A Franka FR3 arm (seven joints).
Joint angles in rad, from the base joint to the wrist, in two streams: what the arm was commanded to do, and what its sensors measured. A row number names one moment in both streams.
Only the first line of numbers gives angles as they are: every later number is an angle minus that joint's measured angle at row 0.
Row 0, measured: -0.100 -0.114 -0.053 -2.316 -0.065 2.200 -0.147
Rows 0 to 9, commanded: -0.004 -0.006 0.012 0.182 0.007 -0.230 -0.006; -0.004 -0.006 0.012 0.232 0.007 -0.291 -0.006; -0.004 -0.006 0.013 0.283 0.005 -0.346 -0.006; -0.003 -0.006 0.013 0.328 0.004 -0.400 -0.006; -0.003 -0.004 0.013 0.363 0.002 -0.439 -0.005; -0.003 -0.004 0.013 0.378 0.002 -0.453 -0.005; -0.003 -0.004 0.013 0.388 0.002 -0.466 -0.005; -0.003 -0.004 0.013 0.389 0.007 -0.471 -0.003; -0.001 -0.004 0.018 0.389 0.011 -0.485 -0.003; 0.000 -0.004 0.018 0.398 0.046 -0.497 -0.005
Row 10, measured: 0.001 -0.014 0.009 0.369 0.001 -0.452 0.000
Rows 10 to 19, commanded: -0.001 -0.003 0.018 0.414 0.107 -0.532 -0.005; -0.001 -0.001 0.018 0.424 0.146 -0.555 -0.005; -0.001 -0.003 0.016 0.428 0.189 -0.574 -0.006; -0.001 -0.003 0.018 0.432 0.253 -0.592 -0.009; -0.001 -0.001 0.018 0.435 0.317 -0.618 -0.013; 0.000 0.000 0.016 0.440 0.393 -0.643 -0.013; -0.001 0.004 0.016 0.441 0.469 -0.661 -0.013; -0.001 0.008 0.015 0.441 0.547 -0.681 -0.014; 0.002 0.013 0.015 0.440 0.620 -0.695 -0.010; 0.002 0.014 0.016 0.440 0.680 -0.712 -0.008
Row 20, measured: 0.003 -0.008 0.018 0.413 0.559 -0.659 -0.001
